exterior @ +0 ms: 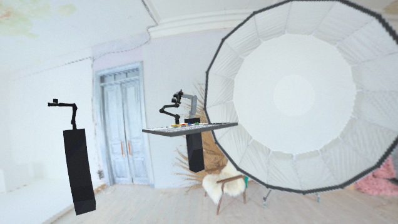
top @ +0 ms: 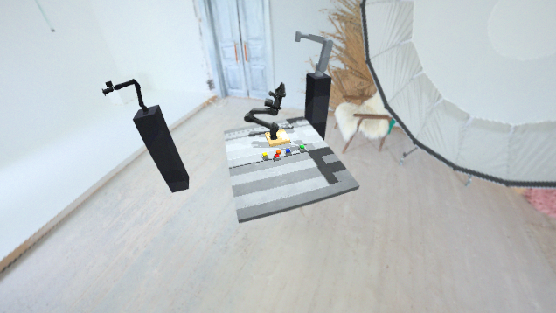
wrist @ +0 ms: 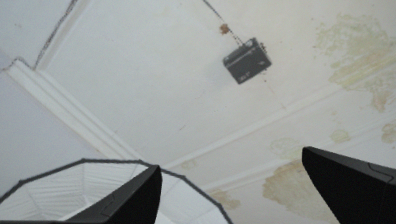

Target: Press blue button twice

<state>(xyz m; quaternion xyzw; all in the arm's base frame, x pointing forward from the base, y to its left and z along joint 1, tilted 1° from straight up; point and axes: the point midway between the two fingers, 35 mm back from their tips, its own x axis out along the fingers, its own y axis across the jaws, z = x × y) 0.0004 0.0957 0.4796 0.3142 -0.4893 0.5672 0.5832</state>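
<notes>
My gripper tip is 51 cm above the blue button, 23 cm short of it and 5 cm to the left of it. The rest, counted from my gripper tip: red button: 51 cm below, 26 cm ahead, 16 cm to the right; green button: 51 cm below, 22 cm ahead, 9 cm to the left; orange block: 54 cm below, 20 cm ahead, 12 cm to the right.
</notes>
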